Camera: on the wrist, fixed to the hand. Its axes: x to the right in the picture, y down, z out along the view.
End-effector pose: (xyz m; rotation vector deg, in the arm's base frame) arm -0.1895 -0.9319 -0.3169 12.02 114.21 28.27
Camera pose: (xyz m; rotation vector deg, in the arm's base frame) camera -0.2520 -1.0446 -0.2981 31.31 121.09 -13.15
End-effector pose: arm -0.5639 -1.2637 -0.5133 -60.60 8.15 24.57
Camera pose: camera -0.5436 -1.3871 -0.4770 -23.43 13.99 16.05
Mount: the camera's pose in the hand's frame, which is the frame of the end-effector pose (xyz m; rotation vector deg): -0.0267 -0.0893 -0.0910 38.17 0.96 -3.78
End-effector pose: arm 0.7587 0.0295 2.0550 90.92 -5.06 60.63
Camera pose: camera 0.7424 0.1208 1.9635 123.39 20.73 63.62
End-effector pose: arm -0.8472 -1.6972 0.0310 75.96 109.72 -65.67
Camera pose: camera -0.9169 -1.6444 0.1275 91.68 94.60 -109.80
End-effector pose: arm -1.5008 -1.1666 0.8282 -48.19 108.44 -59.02
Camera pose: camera -1.5530 -1.1532 0.9468 -28.60 79.58 -90.67
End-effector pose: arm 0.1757 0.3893 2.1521 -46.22 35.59 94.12
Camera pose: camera 0.2824 0.3229 2.1180 -19.75 60.96 71.41
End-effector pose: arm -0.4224 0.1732 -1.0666 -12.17 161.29 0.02
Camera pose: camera -0.4127 0.0866 -0.9698 -8.19 151.54 -53.43
